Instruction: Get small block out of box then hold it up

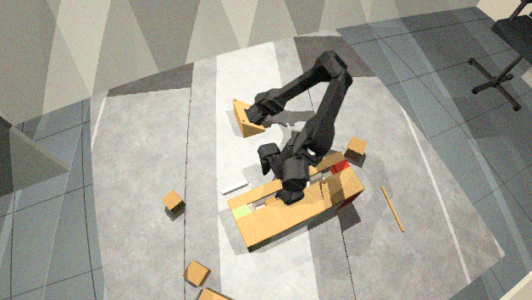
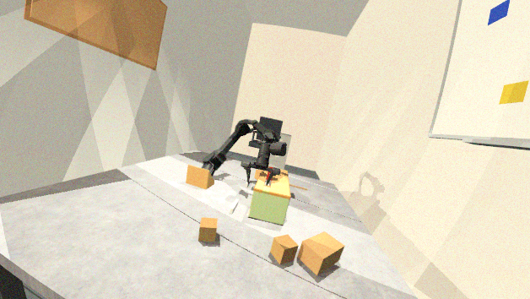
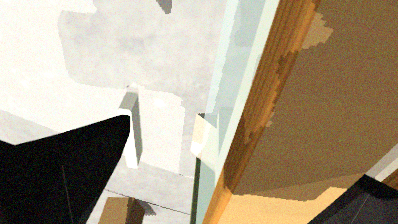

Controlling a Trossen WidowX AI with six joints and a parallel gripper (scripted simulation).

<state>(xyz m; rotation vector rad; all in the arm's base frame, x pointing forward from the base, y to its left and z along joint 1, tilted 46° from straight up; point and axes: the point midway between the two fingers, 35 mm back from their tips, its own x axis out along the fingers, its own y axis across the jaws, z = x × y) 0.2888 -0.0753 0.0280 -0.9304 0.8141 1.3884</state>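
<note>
My gripper tip is 60 mm short of the orange block and 20 mm to the left of it. Also, from my gripper tip: thin stick 380 mm to the left, 210 mm ahead, 80 mm below; wooden box 60 mm to the left, 30 mm ahead, 20 mm below.
</note>
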